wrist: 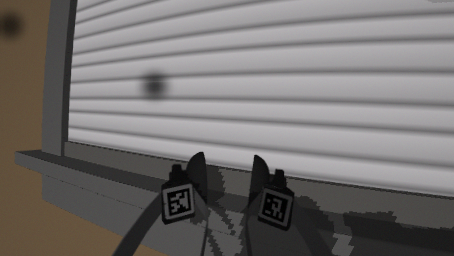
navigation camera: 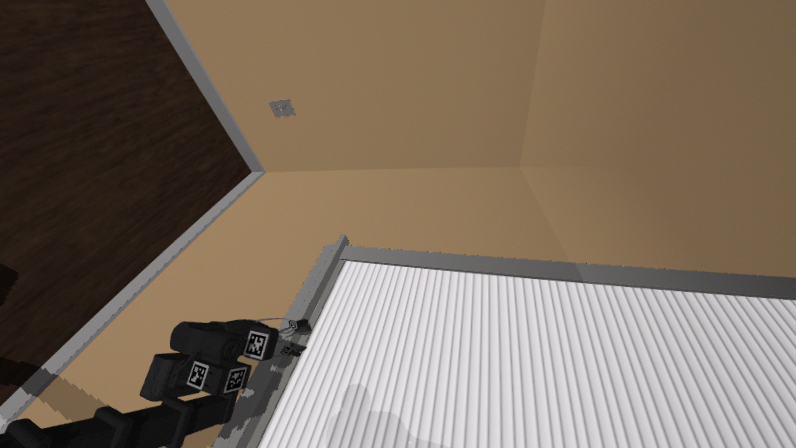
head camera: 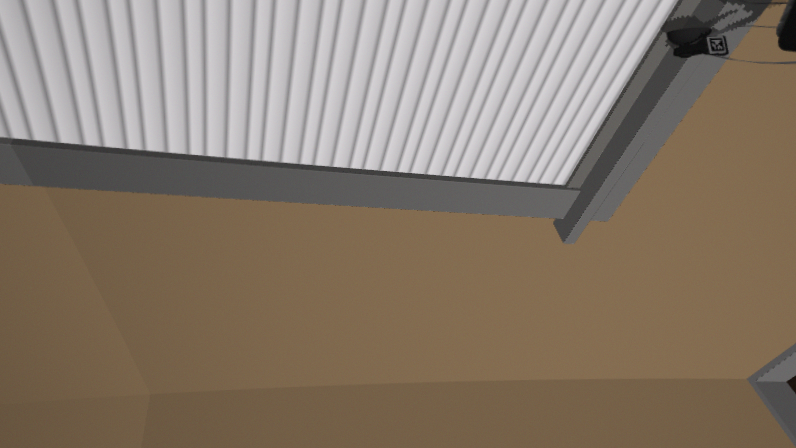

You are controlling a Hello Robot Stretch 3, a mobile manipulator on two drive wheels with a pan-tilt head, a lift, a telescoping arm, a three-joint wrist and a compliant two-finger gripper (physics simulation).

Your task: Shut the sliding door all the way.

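Places are measured from the robot's base along level axes (x right, y down, z ahead), in centimetres.
Pixels of known places: gripper, fingertip midpoint: [wrist: 226,170] [navigation camera: 306,337] [head camera: 680,13].
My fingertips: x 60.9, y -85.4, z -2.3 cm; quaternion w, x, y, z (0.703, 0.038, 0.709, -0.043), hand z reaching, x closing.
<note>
For each thing: its top centre in the pictures, then the offset to it from my fingertips. "spot": a spot on its surface instead. Level surfaces: height alone.
- grey ledge, surface spot: [wrist: 100,172] [head camera: 629,132] [navigation camera: 321,285] spot: dx +4.7, dy +2.2, dz +13.6 cm
- dark wood floor, surface height: dy +85.4 cm
- small wall plate, top centre: [navigation camera: 292,106] dx +4.7, dy +39.7, dz +87.4 cm
My gripper [head camera: 684,44] [navigation camera: 300,338] [wrist: 226,170] is open, with no thing between its fingers. It is in front of the lower edge of a white ribbed panel [head camera: 278,83] [navigation camera: 473,356] [wrist: 300,90], which looks like a window blind, and close to the grey ledge [head camera: 626,133] [navigation camera: 317,283] [wrist: 100,172] along that edge. I cannot tell whether the fingers touch the ledge. A grey frame [head camera: 289,183] [navigation camera: 445,260] [wrist: 56,75] borders the panel's side. No sliding door or door handle can be made out in these views.
My arm [navigation camera: 133,425] reaches in from the lower left of the navigation view. A tan wall [head camera: 362,289] [navigation camera: 389,205] surrounds the framed panel and meets another wall at a corner. A dark wood floor [navigation camera: 111,111] with a grey baseboard [navigation camera: 208,89] and a small wall plate [navigation camera: 282,107] also show.
</note>
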